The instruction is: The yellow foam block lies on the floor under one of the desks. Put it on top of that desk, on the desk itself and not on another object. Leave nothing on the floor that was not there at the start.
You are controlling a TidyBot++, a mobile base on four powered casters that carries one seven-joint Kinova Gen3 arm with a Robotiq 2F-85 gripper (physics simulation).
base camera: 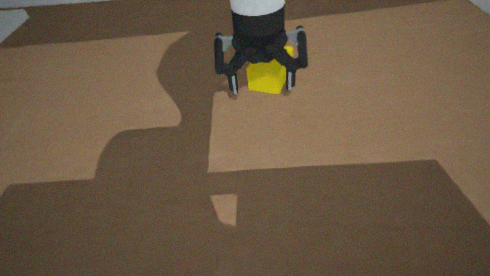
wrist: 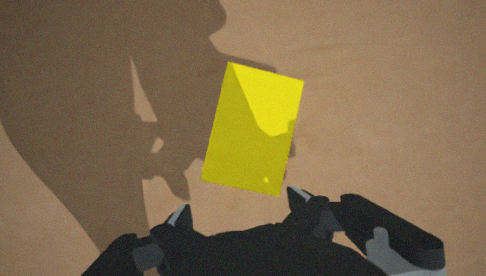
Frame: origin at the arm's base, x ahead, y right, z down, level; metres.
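Seen in the pictures: gripper, fingertip midpoint: [base camera: 262, 89] [wrist: 240, 206].
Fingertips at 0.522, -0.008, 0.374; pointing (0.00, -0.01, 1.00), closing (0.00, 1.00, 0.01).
Note:
Pixels of each thing's top centre, then the offset from my fingertips to it, as dx, dy, dz. "spot": a spot on its surface instead. Level surfaces: height alone.
- yellow foam block, top centre: [wrist: 253, 129] [base camera: 270, 57] +0.064, +0.019, -0.023
- brown floor, surface height: dz +0.022
- pale patch, surface spot: [base camera: 482, 5] spot: +0.250, +0.485, +0.014
The yellow foam block [base camera: 266, 77] [wrist: 252, 130] lies flat on the brown floor. In the wrist view it is turned slightly, its long side running up the picture, and part of its top is in shadow. My gripper [base camera: 261, 91] [wrist: 240, 206] is open and points down, with nothing between its pads. In the base view the block shows behind and between the fingers, closer to the right finger. In the wrist view the block lies ahead of the fingertips, nearer the right one. The gripper's height above the block is hard to tell. The desk top does not show in either view.
Broad dark shadows fall across the brown floor [base camera: 340, 120] [wrist: 400, 100]. A pale grey shape [base camera: 11, 24] shows at the upper left edge of the base view, and another pale patch [base camera: 482, 5] at the upper right corner.

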